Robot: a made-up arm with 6 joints.
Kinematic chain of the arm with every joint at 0, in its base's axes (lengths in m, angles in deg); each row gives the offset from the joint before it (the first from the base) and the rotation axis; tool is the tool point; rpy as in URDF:
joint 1: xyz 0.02 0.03 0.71 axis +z
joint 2: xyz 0 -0.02 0 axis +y
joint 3: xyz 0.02 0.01 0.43 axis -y
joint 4: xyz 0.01 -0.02 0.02 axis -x
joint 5: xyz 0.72 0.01 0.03 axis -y
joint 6: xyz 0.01 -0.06 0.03 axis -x
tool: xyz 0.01 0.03 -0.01 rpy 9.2 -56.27 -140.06
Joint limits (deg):
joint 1: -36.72..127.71
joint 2: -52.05..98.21
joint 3: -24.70..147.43
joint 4: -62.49..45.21
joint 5: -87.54..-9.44
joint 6: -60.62..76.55
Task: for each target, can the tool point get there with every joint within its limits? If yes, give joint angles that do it. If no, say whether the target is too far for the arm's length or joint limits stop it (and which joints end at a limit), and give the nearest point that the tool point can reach.
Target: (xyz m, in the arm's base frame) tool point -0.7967 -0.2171 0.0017
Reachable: no: joint limits stop it (at a limit: joint 2, joint 3, joint 5, joint 6) | nearest point -0.9448 -0.2619 0.6415 | short by 0.658 m
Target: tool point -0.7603 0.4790 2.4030
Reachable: no: too far | nearest point -0.4759 0.3153 1.7859 | short by 0.699 m
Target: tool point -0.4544 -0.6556 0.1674
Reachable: no: joint limits stop it (at a limit: joint 2, joint 3, joint 5, joint 6) | nearest point -0.5536 -0.7989 0.6415 | short by 0.505 m
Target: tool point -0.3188 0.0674 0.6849
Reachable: no: joint limits stop it (at a limit: joint 1, joint 3, joint 4, joint 5, joint 6) | nearest point -0.3445 0.6048 0.6382 | short by 0.540 m
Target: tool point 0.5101 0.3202 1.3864
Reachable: yes | joints 36.97 -22.65 -4.84 -29.08 -44.81 -10.41
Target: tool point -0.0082 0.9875 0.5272
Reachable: yes | joints 95.60 48.30 6.82 -15.20 -25.78 -40.27
